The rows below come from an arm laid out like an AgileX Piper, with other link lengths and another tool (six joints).
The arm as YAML. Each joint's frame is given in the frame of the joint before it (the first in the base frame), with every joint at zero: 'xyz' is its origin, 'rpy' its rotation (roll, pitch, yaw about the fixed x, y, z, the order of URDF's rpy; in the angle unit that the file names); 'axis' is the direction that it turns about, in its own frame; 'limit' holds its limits. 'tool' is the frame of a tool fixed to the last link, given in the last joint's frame.
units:
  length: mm
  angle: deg
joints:
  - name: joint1
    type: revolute
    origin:
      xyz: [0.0, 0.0, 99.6]
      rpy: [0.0, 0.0, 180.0]
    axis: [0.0, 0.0, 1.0]
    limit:
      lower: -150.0
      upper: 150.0
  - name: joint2
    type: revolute
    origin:
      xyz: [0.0, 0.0, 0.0]
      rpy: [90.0, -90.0, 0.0]
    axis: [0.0, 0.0, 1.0]
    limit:
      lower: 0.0
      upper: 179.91
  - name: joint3
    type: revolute
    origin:
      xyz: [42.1, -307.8, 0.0]
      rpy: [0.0, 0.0, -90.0]
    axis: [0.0, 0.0, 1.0]
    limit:
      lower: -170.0
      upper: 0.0
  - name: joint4
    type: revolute
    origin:
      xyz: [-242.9, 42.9, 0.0]
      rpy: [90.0, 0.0, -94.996]
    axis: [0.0, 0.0, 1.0]
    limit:
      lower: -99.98
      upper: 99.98
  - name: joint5
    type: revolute
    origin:
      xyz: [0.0, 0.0, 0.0]
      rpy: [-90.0, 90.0, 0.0]
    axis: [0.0, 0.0, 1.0]
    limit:
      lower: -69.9
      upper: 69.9
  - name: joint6
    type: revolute
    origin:
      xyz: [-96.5, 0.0, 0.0]
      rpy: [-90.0, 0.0, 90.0]
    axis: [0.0, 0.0, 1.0]
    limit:
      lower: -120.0
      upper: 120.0
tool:
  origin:
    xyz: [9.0, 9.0, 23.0]
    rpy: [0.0, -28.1, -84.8]
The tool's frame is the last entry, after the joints.
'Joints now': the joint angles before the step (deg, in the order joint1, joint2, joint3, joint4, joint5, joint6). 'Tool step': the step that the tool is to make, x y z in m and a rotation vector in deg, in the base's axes. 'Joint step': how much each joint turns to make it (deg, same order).
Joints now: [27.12, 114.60, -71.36, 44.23, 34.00, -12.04]
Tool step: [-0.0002, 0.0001, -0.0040, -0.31, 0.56, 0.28]
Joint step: [-0.01, 0.53, -0.01, -0.10, 0.24, -0.12]
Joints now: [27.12, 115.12, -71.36, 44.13, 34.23, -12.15]
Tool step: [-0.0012, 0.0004, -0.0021, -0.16, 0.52, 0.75]
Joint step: [0.01, 0.26, 0.00, -0.01, 0.64, -0.46]
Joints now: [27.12, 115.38, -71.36, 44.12, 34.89, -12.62]
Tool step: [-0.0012, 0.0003, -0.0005, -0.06, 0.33, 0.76]
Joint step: [0.00, 0.05, -0.01, -0.02, 0.66, -0.47]
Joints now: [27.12, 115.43, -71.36, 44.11, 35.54, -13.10]
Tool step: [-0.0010, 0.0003, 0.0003, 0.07, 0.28, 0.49]
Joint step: [-0.01, -0.04, -0.02, 0.06, 0.55, -0.28]
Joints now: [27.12, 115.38, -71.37, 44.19, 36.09, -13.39]
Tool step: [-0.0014, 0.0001, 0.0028, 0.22, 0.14, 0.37]
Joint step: [-0.01, -0.41, 0.01, 0.01, 0.62, -0.05]
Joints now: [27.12, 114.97, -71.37, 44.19, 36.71, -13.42]
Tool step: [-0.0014, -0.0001, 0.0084, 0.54, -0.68, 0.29]
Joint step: [0.00, -1.16, 0.00, -0.01, 0.45, -0.04]
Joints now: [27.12, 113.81, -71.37, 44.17, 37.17, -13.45]
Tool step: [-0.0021, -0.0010, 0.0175, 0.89, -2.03, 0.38]
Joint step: [-0.01, -2.43, 0.01, -0.31, 0.31, -0.04]
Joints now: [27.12, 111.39, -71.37, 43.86, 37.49, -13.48]
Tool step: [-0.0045, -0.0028, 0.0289, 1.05, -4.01, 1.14]
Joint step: [-0.01, -4.07, 0.01, -0.93, 0.33, -0.55]
